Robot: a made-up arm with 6 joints.
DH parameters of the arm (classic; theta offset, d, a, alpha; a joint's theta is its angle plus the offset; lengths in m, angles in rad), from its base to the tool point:
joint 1: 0 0.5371 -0.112 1.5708
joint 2: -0.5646 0 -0.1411 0
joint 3: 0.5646 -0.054 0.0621 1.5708
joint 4: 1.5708 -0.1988 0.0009 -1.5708
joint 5: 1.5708 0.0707 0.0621 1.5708
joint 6: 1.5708 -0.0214 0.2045 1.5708
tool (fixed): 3.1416 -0.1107 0 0
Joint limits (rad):
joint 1: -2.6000..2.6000
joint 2: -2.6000..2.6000
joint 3: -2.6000..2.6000
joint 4: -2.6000..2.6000
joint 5: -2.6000..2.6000
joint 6: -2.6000..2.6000
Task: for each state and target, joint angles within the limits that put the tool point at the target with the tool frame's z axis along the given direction. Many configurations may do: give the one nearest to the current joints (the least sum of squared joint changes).
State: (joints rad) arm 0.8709 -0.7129 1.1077 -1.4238 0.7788 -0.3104
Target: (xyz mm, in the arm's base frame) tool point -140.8 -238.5 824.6 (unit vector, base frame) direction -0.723 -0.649 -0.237
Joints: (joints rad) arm 0.3659 -0.3451 1.3441 -1.6121 0.8371 0.3242
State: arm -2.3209 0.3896 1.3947 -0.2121 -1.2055 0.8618
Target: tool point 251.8 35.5 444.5 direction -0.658 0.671 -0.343
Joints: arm -2.5811 0.3545 2.3318 -0.9757 -0.8305 1.2390
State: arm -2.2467 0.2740 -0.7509 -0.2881 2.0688 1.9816
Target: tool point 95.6 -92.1 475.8 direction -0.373 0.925 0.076
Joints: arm -2.5519 0.1987 -1.4158 -0.8726 1.2621 2.1463
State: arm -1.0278 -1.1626 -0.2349 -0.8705 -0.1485 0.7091
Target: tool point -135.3 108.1 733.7 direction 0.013 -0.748 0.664
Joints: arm -0.8153 -0.4167 -0.8178 -0.7586 -0.0805 0.7323
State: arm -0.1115 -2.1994 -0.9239 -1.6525 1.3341 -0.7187
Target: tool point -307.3 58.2 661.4 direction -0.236 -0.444 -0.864
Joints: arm -0.7033 -2.5607 -1.5507 -2.3846 1.1474 -0.2266
